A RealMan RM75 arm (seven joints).
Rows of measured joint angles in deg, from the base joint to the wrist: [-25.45 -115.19 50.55 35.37 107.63 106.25 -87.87]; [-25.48 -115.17 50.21 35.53 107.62 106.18 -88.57]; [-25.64 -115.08 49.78 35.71 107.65 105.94 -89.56]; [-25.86 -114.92 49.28 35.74 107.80 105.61 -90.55]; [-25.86 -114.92 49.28 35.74 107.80 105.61 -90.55]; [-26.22 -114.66 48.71 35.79 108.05 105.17 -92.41]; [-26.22 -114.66 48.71 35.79 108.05 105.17 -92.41]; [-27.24 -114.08 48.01 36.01 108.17 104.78 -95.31]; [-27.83 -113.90 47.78 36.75 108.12 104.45 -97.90]
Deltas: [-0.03 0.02 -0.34 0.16 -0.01 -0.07 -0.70]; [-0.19 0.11 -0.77 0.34 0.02 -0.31 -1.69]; [-0.41 0.27 -1.27 0.37 0.17 -0.64 -2.68]; [-0.41 0.27 -1.27 0.37 0.17 -0.64 -2.68]; [-0.77 0.53 -1.84 0.42 0.42 -1.08 -4.54]; [-0.77 0.53 -1.84 0.42 0.42 -1.08 -4.54]; [-1.79 1.11 -2.54 0.64 0.54 -1.47 -7.44]; [-2.38 1.29 -2.77 1.38 0.49 -1.80 -10.03]
